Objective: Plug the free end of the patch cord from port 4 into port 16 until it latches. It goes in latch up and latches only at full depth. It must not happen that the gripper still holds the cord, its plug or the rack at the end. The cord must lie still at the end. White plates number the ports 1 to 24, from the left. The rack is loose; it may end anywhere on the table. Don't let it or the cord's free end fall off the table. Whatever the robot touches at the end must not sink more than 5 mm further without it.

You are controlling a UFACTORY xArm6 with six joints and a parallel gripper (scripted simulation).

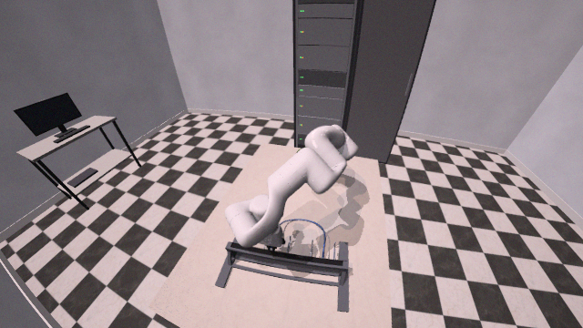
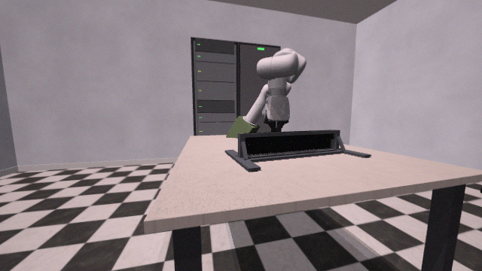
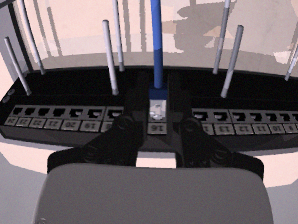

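Right now the free plug end is 2 cm ahead of my hand and 1 cm below it.
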